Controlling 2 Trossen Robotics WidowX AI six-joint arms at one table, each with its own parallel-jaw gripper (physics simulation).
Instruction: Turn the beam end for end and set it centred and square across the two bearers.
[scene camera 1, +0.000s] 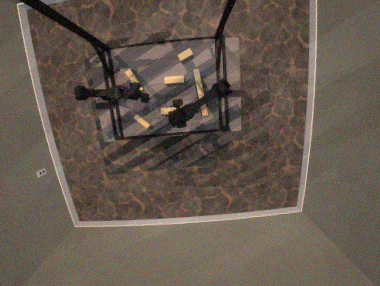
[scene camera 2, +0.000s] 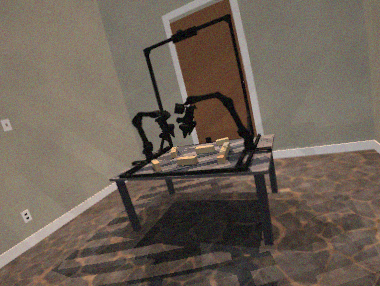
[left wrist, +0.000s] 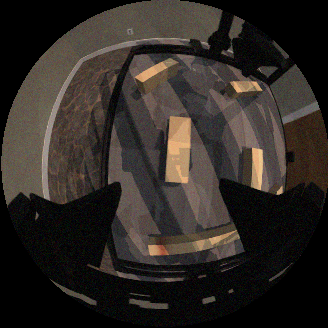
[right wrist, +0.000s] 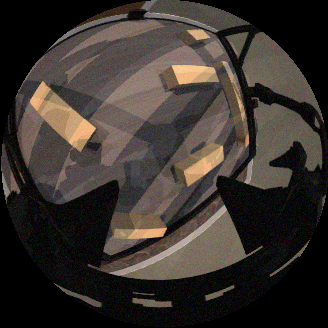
Labels:
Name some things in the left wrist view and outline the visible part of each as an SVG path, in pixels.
My left gripper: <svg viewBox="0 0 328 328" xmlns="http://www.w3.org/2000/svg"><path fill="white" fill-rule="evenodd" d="M324 191L310 181L305 187L304 182L280 194L272 194L227 178L220 178L218 188L246 257L262 249L263 251L227 270L179 281L136 280L87 266L87 263L98 268L121 195L119 181L63 204L34 193L29 193L29 199L20 191L8 203L7 209L20 241L41 271L61 286L96 300L96 305L68 294L70 297L94 311L121 321L148 326L182 326L229 314L252 302L277 283L296 262L309 242L323 208ZM129 298L167 303L168 308L139 307L138 304L129 303ZM233 290L233 292L221 296L220 299L202 303L202 298L229 289Z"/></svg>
A long beam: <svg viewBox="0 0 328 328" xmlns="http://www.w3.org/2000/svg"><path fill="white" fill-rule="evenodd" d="M239 235L234 223L196 233L149 237L147 245L150 255L179 254L222 245L238 239Z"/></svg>

